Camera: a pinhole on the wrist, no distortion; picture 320 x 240 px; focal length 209.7 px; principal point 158.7 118.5 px. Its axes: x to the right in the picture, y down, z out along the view. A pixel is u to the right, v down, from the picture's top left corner.
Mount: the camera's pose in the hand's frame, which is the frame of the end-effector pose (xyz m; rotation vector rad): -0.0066 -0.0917 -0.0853 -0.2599 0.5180 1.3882
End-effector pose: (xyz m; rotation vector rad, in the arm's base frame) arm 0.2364 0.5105 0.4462 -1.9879 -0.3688 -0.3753
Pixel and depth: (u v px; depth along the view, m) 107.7 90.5 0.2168
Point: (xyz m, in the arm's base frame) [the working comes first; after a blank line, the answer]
In the camera's frame: -0.0527 -0.0289 0.2168

0.2851 0.6449 0.4519
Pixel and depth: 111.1 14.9 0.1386
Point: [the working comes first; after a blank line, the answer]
In the camera's frame: -0.0315 -0.0685 0.1386

0.2892 0.5831 0.5175
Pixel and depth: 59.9 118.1 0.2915
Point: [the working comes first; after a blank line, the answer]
In the camera's frame: -0.1373 -0.0006 0.2915

0.2632 0.7557 0.4241
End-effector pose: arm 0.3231 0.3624 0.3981 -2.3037 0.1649 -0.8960
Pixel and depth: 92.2 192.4 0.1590
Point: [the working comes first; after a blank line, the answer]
In the camera's frame: -0.0504 0.0560 0.1590

0.3444 0.4580 0.3636
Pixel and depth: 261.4 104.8 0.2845
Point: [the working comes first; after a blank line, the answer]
In the camera's frame: 0.1393 -0.0186 0.2845

0.4588 0.2589 0.2958
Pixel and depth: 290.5 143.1 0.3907
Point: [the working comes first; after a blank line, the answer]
In the camera's frame: 0.2456 0.0458 0.3907

0.4818 0.1753 0.1572
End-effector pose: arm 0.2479 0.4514 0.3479 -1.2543 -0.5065 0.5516
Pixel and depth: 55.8 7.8 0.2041
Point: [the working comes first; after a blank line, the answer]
In the camera's frame: -0.1002 -0.1077 0.2041

0.2778 0.6051 0.4837
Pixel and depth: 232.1 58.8 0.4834
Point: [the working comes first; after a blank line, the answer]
In the camera's frame: 0.1692 -0.1376 0.4834

0.2557 0.8294 0.1665
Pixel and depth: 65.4 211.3 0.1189
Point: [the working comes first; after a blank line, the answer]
In the camera's frame: -0.0529 0.0526 0.1189

0.1939 0.4469 0.4276
